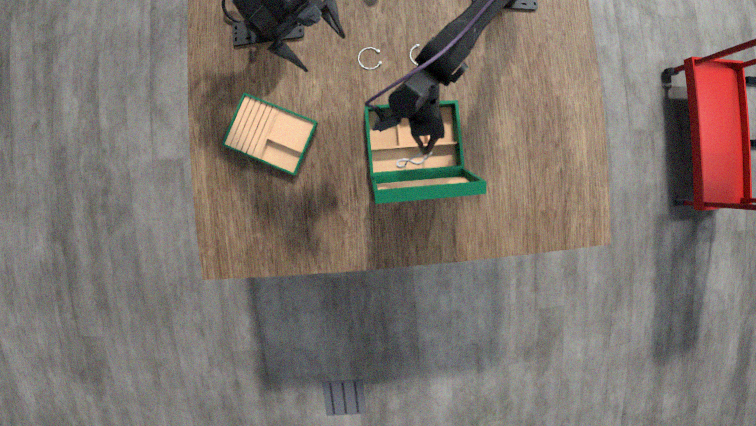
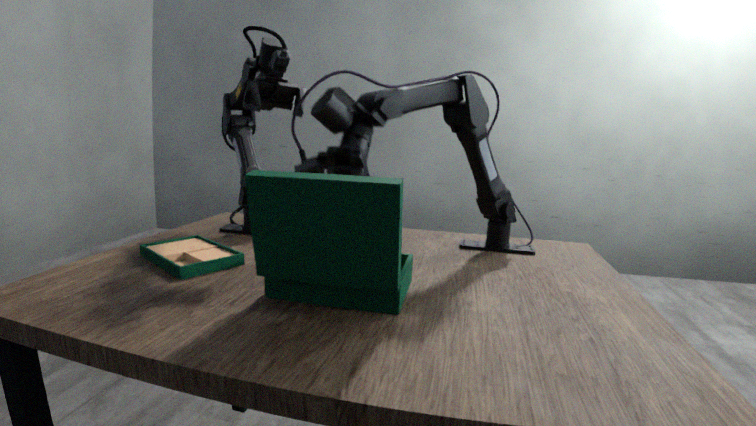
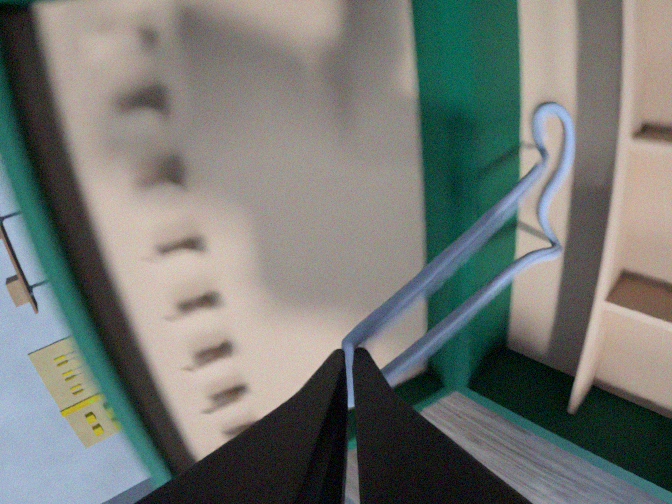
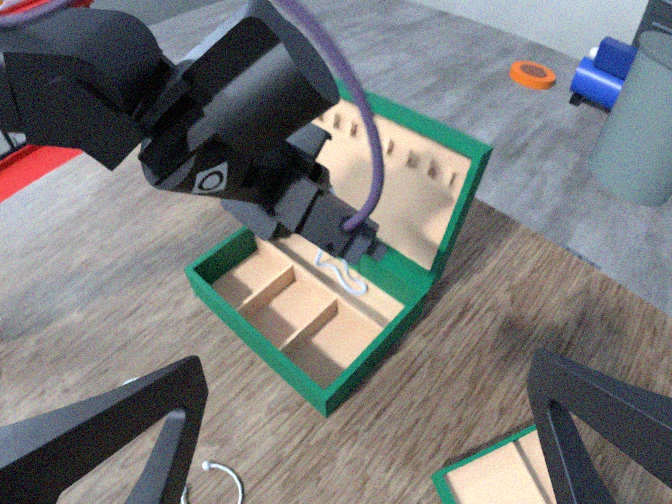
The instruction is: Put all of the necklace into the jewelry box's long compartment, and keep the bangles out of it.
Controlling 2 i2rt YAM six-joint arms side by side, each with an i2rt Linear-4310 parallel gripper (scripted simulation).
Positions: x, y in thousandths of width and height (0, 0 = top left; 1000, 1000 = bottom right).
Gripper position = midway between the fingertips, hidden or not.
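Observation:
A green jewelry box (image 2: 444, 565) is visible in the robot's scene, and so are its grippers: the left gripper (image 1: 564, 360), which can also be seen at (image 3: 523, 727) and (image 4: 484, 368), and the right gripper (image 1: 432, 128), which appears at (image 4: 542, 745) too.

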